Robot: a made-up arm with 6 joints.
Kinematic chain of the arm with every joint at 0, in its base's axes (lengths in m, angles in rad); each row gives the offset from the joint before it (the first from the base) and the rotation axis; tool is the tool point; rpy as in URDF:
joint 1: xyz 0 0 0.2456 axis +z
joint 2: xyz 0 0 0 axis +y
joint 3: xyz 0.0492 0 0.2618 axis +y
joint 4: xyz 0.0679 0 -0.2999 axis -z
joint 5: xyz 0 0 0 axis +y
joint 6: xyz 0.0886 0 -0.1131 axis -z
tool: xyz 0 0 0 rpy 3.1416 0 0
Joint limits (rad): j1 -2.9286..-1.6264 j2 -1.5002..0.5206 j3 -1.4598..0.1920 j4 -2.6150..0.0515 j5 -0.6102..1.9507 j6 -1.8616..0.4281
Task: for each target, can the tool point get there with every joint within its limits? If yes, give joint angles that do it. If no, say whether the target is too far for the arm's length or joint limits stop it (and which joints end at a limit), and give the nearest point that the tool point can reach.
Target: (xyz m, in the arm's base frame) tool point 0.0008 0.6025 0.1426
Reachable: no: joint limits stop it (at a limit: joint 1, joint 2, joint 3, joint 5) | nearest point -0.0142 0.1362 0.1609 | short by 0.467 m
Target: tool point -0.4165 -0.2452 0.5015
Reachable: yes | joints -2.7947 0.0525 -1.2754 -0.9052 -0.2423 -1.6437
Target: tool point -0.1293 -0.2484 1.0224
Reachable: no: too far | nearest point -0.0949 -0.1822 0.8155 | short by 0.220 m
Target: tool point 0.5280 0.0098 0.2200
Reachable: no: joint limits stop it (at a limit: joint 2, joint 3, joint 5) | nearest point 0.1360 0.0025 0.1638 | short by 0.396 m
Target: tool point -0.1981 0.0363 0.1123
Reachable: yes | joints -2.7378 0.1114 -0.1326 -1.6941 1.5587 -1.3122
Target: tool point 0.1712 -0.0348 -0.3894
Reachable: no: joint limits stop it (at a limit: joint 1, joint 2) | nearest point 0.0382 -0.0980 0.0106 | short by 0.426 m
